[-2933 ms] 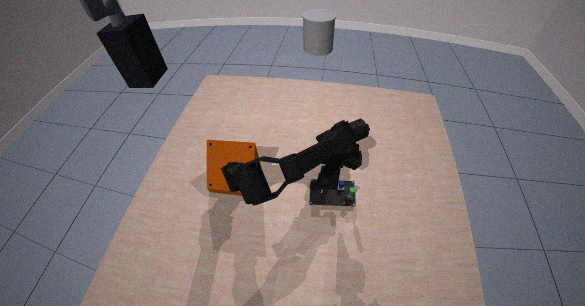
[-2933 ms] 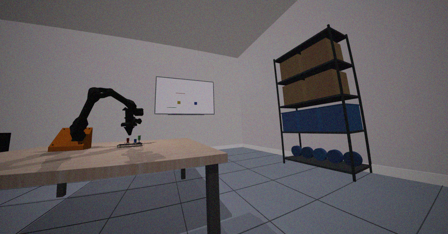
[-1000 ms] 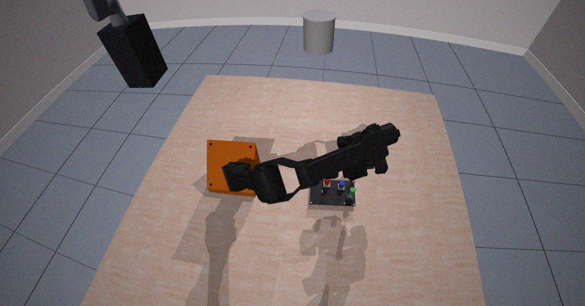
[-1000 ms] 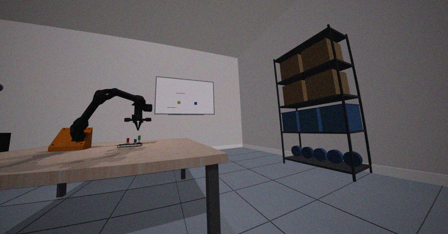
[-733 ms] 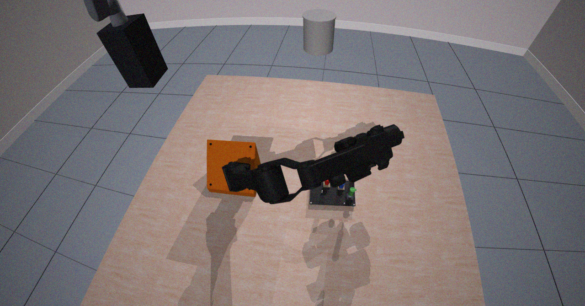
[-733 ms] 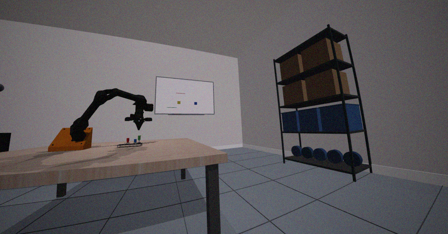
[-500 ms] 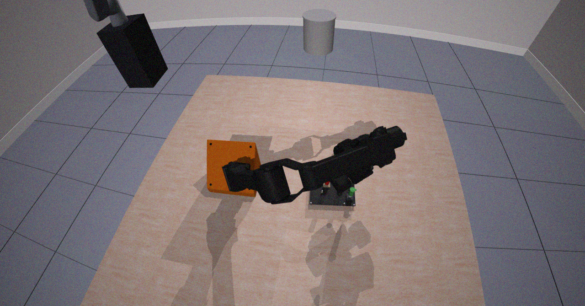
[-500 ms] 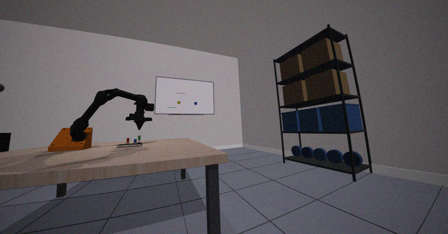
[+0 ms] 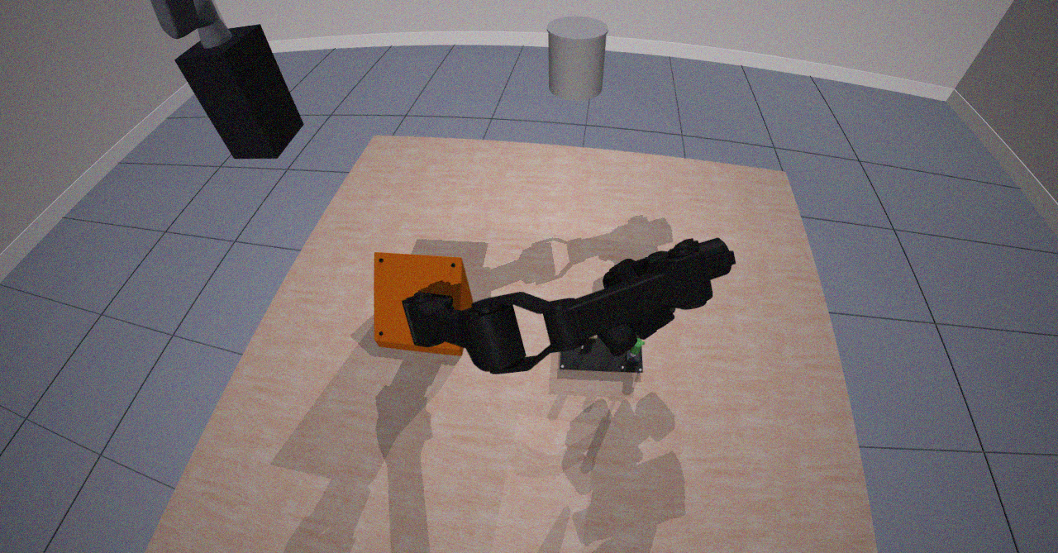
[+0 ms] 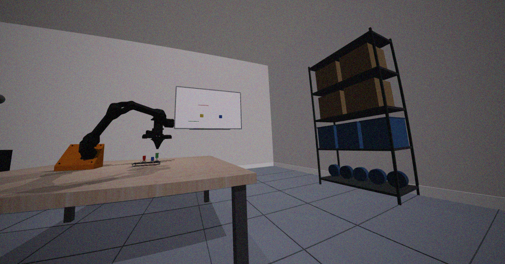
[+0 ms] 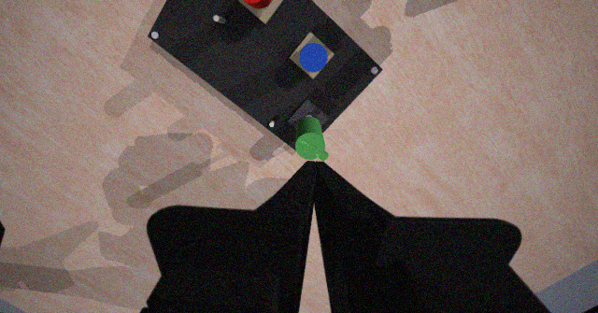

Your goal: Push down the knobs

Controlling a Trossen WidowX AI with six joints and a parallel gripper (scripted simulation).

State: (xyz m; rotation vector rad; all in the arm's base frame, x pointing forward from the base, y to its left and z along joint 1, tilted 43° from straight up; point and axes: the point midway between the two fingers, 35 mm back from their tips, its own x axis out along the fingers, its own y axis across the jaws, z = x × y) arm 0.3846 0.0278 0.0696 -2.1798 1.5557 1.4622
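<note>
Right now the green knob is 4 cm below my gripper tip. From my gripper tip the other things lie so: red knob (8 cm behind, 6 cm below, 4 cm to the left).
</note>
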